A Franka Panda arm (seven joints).
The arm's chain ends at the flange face. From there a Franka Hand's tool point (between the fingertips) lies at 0.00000 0.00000 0.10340 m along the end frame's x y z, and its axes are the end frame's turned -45 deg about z.
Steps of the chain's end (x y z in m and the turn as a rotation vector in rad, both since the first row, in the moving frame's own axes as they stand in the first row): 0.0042 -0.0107 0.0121 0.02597 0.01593 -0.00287; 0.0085 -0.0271 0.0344 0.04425 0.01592 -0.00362; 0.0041 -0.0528 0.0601 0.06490 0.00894 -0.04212; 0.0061 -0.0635 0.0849 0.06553 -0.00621 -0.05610; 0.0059 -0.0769 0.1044 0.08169 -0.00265 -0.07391
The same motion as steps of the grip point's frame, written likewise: 0.0136 -0.0053 0.0121 0.00710 0.02963 -0.00287; 0.0296 -0.0152 0.0343 0.02003 0.04255 -0.00362; 0.0455 -0.0386 0.0599 0.03957 0.05221 -0.04212; 0.0534 -0.0459 0.0847 0.05073 0.04195 -0.05610; 0.0641 -0.0566 0.1041 0.05964 0.05589 -0.07391
